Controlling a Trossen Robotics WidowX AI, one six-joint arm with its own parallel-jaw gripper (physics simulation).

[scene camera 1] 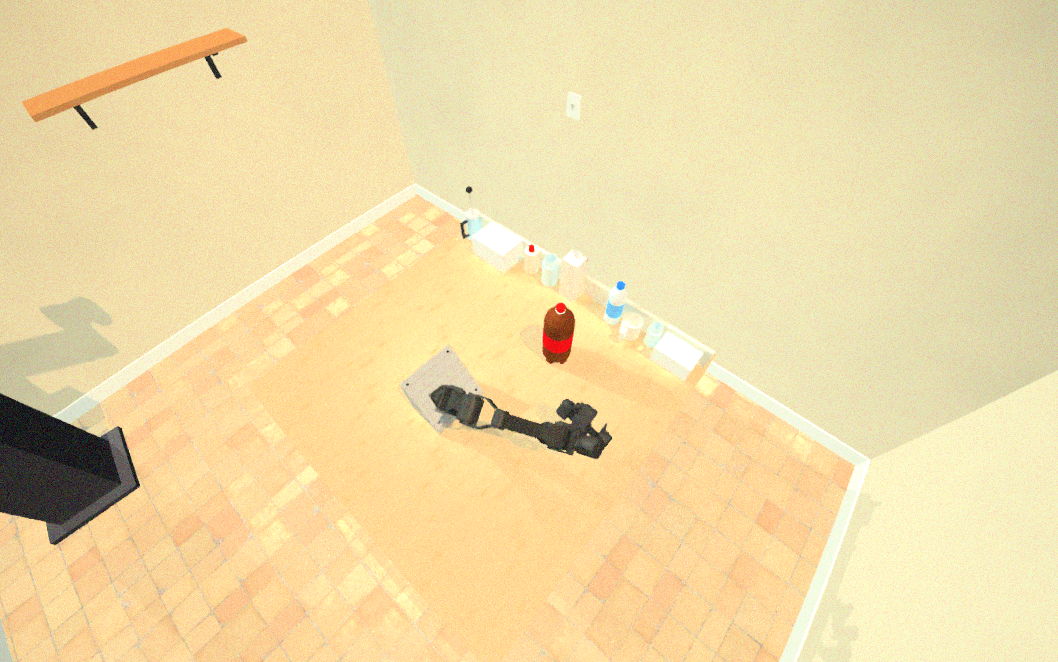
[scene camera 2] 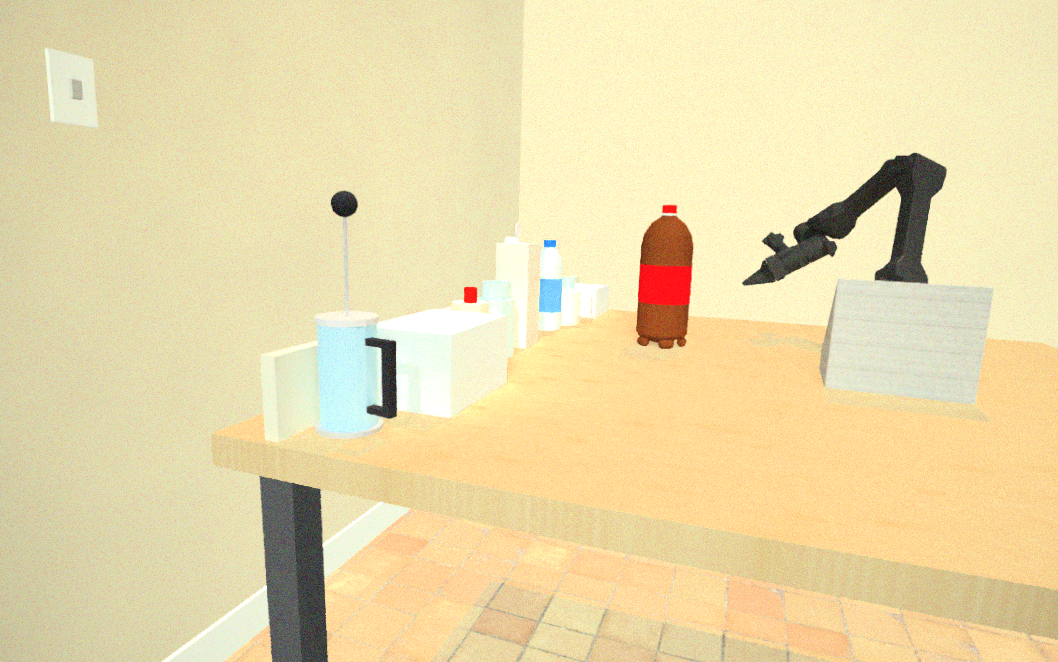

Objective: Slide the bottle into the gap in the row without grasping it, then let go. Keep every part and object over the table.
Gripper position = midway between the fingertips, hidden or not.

My gripper shows in scene camera 1 (595, 414) and in scene camera 2 (743, 284). A tall white carton shows in scene camera 1 (573, 267) and in scene camera 2 (519, 263). A white box shows in scene camera 1 and in scene camera 2. A brown bottle shows in scene camera 1 (559, 322) and in scene camera 2 (666, 259). A white box shows in scene camera 1 and in scene camera 2. The same spot on the white box: (scene camera 2: 446, 360) is (scene camera 1: 472, 242). The same spot on the white box: (scene camera 1: 673, 354) is (scene camera 2: 596, 287).
